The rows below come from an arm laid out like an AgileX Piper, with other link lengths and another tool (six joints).
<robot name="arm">
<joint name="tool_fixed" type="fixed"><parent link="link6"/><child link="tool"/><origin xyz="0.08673 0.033 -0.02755" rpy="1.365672 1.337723 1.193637"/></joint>
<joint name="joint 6" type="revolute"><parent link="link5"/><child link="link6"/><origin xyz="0.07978 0 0.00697" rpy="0 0 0"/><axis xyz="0.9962 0 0.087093"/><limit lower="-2.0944" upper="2.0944"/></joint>
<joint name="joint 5" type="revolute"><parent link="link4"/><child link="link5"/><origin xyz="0 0 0" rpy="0 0 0"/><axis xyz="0 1 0"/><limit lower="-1.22" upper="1.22"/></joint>
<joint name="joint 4" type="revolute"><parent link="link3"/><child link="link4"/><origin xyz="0.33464 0 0.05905" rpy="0 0 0"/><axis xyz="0.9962 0 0.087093"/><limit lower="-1.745" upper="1.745"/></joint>
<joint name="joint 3" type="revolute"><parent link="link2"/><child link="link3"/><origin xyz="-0.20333 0 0.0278" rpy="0 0 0"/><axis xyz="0 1 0"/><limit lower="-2.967" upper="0"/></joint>
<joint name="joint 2" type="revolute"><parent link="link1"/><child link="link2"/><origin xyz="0 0 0" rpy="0 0 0"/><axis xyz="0 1 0"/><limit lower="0" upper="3.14"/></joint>
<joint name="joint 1" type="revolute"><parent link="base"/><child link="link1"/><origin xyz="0 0 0.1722" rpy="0 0 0"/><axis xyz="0 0 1"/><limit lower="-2.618" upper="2.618"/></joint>
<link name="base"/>
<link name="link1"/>
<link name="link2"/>
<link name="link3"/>
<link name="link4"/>
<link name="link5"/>
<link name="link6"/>
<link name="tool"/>
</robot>
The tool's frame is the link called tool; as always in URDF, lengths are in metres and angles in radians.
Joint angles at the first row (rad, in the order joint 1, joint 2, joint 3, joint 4, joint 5, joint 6):
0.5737, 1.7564, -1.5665, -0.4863, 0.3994, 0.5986
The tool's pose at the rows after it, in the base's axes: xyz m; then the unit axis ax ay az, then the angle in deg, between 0 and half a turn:
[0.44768 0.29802 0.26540 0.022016 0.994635 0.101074 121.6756]
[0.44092 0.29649 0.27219 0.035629 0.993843 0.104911 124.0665]
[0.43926 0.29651 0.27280 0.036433 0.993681 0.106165 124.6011]
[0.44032 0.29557 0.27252 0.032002 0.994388 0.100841 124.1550]
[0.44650 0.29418 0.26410 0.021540 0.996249 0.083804 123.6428]
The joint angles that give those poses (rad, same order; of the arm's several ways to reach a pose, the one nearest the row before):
0.5737, 1.7499, -1.5857, -0.4375, 0.4603, 0.5831
0.5737, 1.7312, -1.5928, -0.3780, 0.5120, 0.5607
0.5737, 1.7279, -1.5927, -0.3627, 0.5204, 0.5516
0.5737, 1.7301, -1.5950, -0.3752, 0.5204, 0.5493
0.5715, 1.7591, -1.6102, -0.4080, 0.5184, 0.5473

